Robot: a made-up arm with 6 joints. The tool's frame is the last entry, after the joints. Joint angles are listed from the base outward. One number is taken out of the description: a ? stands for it. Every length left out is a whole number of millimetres.
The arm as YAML. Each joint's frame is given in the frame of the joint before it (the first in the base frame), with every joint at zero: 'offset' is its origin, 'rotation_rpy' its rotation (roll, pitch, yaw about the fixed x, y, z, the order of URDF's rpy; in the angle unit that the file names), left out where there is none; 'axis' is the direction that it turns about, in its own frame. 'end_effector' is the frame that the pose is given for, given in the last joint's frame.
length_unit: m
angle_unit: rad
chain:
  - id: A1
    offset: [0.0, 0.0, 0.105]
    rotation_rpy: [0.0, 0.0, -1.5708]
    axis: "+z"
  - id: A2
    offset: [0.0, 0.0, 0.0]
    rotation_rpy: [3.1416, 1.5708, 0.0]
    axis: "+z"
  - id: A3
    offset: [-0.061, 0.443, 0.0]
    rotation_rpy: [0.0, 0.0, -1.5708]
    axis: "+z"
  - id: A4
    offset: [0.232, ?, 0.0]
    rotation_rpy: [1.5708, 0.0, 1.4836]
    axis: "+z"
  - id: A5
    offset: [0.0, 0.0, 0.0]
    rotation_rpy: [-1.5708, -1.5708, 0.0]
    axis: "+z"
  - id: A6
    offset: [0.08, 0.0, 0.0]
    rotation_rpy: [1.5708, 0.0, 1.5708]
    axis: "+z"
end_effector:
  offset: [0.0, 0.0, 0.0]
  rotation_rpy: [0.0, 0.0, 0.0]
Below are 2 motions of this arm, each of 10 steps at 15 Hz.
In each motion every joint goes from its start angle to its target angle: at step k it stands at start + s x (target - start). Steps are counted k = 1, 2, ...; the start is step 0. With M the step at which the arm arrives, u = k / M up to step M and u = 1 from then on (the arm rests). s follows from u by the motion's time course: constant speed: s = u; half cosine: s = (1 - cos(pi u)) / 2; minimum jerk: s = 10 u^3 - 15 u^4 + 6 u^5.
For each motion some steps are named. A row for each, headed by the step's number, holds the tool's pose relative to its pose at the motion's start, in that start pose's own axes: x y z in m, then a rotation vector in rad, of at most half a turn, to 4 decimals.
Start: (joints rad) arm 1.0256 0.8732 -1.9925 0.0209 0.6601 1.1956
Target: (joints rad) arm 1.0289 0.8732 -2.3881 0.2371 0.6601 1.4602
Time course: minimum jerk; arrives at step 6
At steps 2, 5, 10:
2: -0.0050 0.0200 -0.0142 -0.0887 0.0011 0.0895
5: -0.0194 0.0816 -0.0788 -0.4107 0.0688 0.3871
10: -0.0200 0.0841 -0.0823 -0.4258 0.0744 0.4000

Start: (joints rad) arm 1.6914 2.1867 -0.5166 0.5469 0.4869 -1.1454
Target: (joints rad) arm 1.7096 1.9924 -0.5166 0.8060 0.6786 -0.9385
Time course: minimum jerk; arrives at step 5
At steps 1, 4, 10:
1: 0.0005 0.0028 -0.0027 -0.0063 -0.0101 0.0215
4: 0.0106 0.0480 -0.0421 -0.1418 -0.1726 0.3210
10: 0.0114 0.0510 -0.0445 -0.1533 -0.1834 0.3385

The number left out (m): -0.041
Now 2 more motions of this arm.
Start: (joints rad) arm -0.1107 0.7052 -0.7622 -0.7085 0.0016 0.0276
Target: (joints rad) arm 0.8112 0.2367 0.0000 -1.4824 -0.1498 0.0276
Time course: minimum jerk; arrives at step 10
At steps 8, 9, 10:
8: 0.2212 0.0924 -0.1162 -0.7298 -0.7671 -0.6304
9: 0.2363 0.0966 -0.1183 -0.7585 -0.8225 -0.6630
10: 0.2389 0.0973 -0.1186 -0.7633 -0.8323 -0.6686

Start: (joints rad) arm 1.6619 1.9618 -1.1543 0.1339 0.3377 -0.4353
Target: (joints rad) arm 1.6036 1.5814 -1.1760 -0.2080 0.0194 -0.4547
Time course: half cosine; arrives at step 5
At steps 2, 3, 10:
2: -0.0119 -0.0133 -0.0670 0.1377 -0.2112 -0.1068
3: -0.0157 -0.0201 -0.1303 0.2672 -0.3957 -0.2034
10: -0.0114 -0.0209 -0.2033 0.4186 -0.5952 -0.3144

